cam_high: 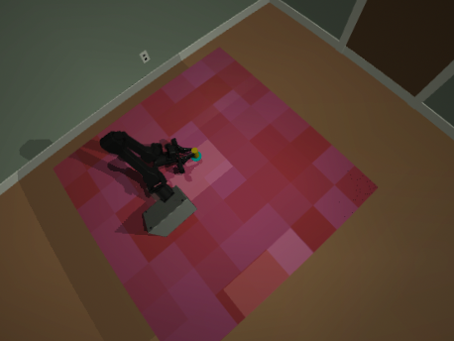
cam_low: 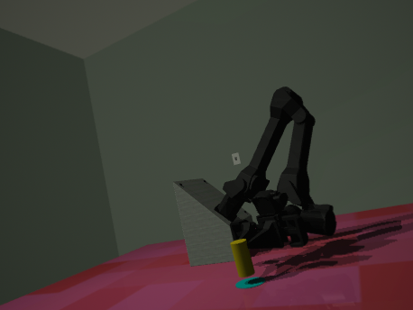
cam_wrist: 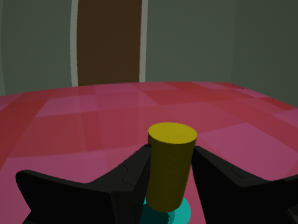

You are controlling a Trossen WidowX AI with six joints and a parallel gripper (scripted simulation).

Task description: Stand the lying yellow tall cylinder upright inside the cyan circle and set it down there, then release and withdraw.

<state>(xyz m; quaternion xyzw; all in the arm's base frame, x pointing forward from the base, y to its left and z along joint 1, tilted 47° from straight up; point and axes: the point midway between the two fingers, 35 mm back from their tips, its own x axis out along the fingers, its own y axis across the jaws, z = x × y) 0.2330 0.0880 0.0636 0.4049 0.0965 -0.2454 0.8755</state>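
My gripper tip is now 7 cm above the cyan circle. From my gripper tip the other things lie so: yellow tall cylinder 2 cm below.
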